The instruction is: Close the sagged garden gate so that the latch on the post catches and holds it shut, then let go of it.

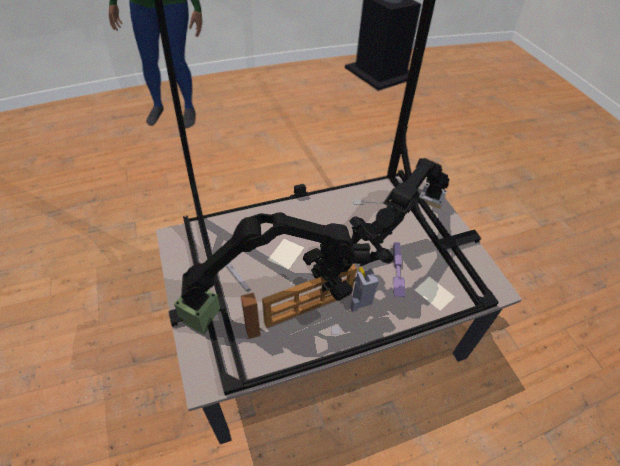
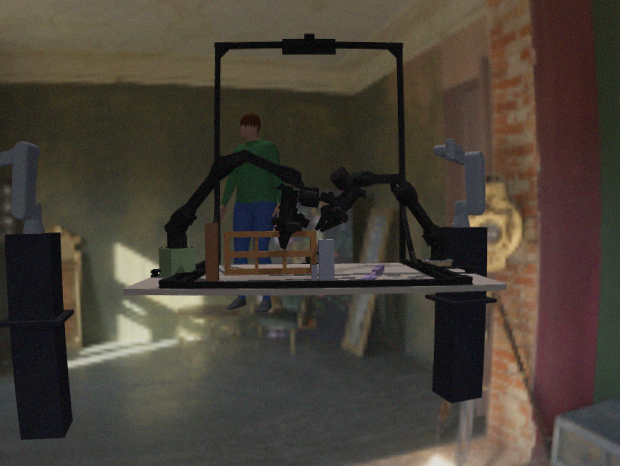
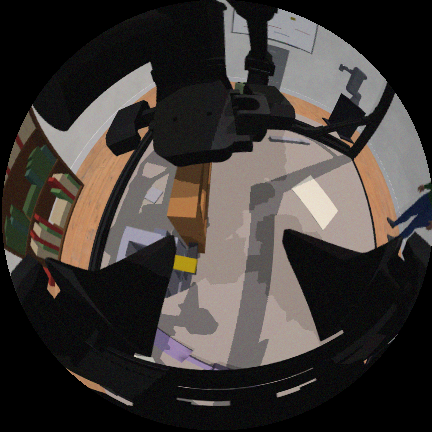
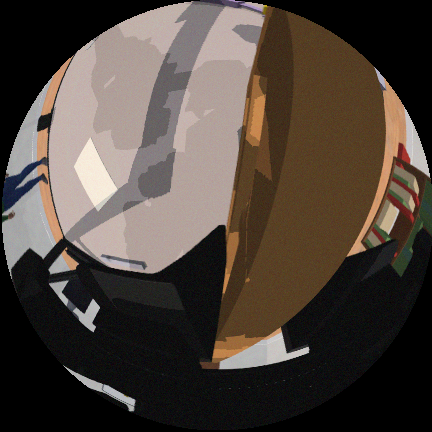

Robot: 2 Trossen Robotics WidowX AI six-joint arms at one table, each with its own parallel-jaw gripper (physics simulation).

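Frame: origin at the left arm's base, x ahead, y left, z up, level; millimetres.
Seen in the pictures: left gripper, fingertip midpoint: [image 2: 318, 230] [image 3: 230, 239]; right gripper, fingertip midpoint: [image 1: 321, 288] [image 2: 283, 248] [image 4: 240, 230]; left arm's base, origin of the base link: [image 1: 433, 193] [image 2: 437, 259]; right arm's base, origin of the base link: [image 1: 195, 299] [image 2: 176, 247].
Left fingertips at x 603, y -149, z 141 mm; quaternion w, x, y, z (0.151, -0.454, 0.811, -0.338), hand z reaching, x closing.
Offsets run from my left fingertips to a thing's top centre. "*": to the spot under its first point.
The orange wooden gate @(dx +152, dy -40, dz +1 mm) [image 1: 267, 313] [image 2: 227, 253] [image 3: 187, 200] [image 4: 320, 150] stands upright between the brown hinge post @(* dx +332, dy -196, dz -26 mm) [image 1: 250, 315] [image 2: 212, 253] and the grey latch post @(* dx +54, dy +83, dz -66 mm) [image 1: 368, 290] [image 2: 326, 258]. Its free end is close beside the latch post. A yellow piece @(* dx +20, dy +40, dz -34 mm) [image 1: 361, 272] [image 3: 185, 264] sits at the top of that post, by the gate's end. Whether the latch has caught cannot be told. My right gripper [image 1: 336, 288] [image 2: 283, 240] [image 4: 240, 230] is shut on the gate's top rail, toward the free end. My left gripper [image 2: 319, 227] [image 3: 230, 239] is open and empty, above and behind the latch post.
A lavender tool-like object @(dx -151, dy +137, dz -137 mm) [image 1: 398, 270] [image 2: 374, 272] [image 3: 172, 345] lies right of the latch post. A thin grey bar @(dx +147, dy -375, dz -159 mm) [image 1: 238, 278] lies behind the hinge post. Black rails [image 1: 350, 358] edge the table. The two arms' wrists are close together above the table's middle.
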